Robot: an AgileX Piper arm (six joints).
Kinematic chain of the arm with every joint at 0, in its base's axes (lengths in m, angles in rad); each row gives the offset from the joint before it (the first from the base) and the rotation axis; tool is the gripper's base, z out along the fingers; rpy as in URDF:
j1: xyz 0 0 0.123 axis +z
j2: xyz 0 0 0 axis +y
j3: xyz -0.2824 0 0.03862 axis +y
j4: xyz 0.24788 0 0.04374 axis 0.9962 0 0.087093
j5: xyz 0 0 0 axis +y
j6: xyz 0.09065 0 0.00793 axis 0.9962 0 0.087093
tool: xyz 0 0 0 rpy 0 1.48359 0
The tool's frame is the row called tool.
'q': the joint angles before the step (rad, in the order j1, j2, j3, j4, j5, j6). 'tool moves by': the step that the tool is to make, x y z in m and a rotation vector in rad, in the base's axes. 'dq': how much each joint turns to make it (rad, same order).
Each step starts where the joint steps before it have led.
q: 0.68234 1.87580 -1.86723 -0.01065 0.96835 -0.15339
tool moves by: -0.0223 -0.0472 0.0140 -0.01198 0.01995 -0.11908
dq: -0.04951 -0.16786 0.17345 -0.04899 0.01996 0.08309
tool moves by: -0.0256 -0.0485 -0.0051 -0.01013 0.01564 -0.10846
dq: -0.06513 -0.17288 0.22584 -0.03274 -0.03096 0.05541
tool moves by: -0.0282 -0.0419 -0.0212 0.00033 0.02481 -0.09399
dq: -0.06893 -0.15726 0.24070 -0.00958 -0.05955 0.03836
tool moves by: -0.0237 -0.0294 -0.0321 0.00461 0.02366 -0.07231
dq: -0.05886 -0.11194 0.22098 -0.00186 -0.08837 0.02760
